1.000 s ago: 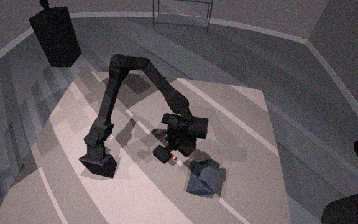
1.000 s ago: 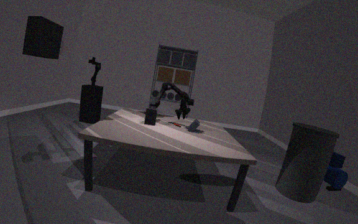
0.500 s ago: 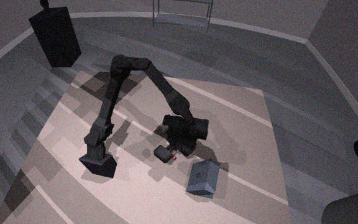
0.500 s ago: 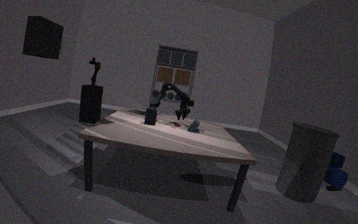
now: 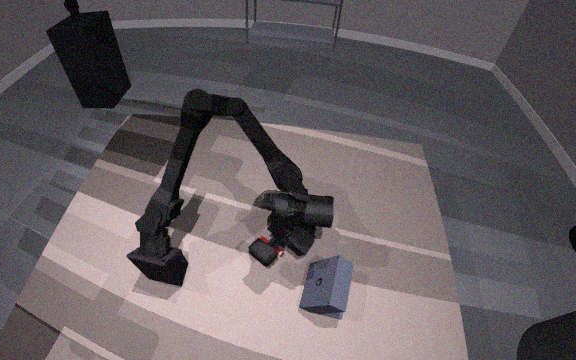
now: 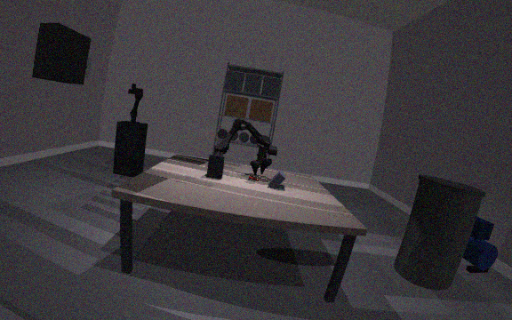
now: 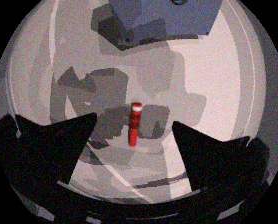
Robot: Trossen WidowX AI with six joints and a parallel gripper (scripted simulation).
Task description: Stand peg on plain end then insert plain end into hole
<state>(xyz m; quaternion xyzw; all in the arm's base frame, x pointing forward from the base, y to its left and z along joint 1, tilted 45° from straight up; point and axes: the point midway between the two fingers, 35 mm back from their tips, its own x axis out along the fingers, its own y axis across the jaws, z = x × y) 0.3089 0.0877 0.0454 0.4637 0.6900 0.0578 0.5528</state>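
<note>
My gripper tip is 4 cm above the red peg, 1 cm to the right of it and 1 cm past it. Also, from my gripper tip: sloped panel 12 cm ahead, 10 cm to the right, 1 cm above.
</note>
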